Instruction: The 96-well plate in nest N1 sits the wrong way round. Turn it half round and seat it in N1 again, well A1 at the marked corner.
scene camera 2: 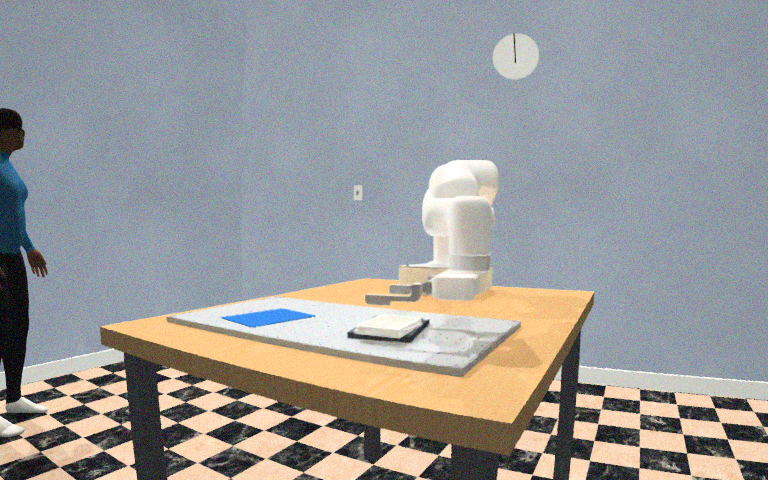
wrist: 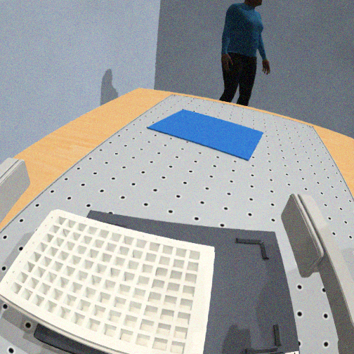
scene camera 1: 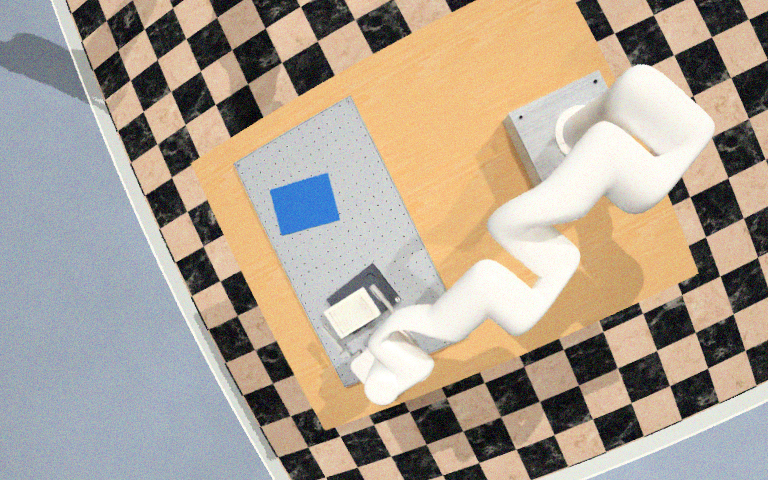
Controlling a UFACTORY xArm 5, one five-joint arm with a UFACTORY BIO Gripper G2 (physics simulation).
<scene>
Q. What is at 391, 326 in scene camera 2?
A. A cream 96-well plate.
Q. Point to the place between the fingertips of my gripper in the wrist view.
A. At 149, 188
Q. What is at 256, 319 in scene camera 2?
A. A flat blue rectangle.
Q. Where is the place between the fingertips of my gripper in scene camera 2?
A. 378, 293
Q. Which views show the cream 96-well plate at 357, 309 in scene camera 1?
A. Scene camera 2, the wrist view and scene camera 1: all of them.
</scene>
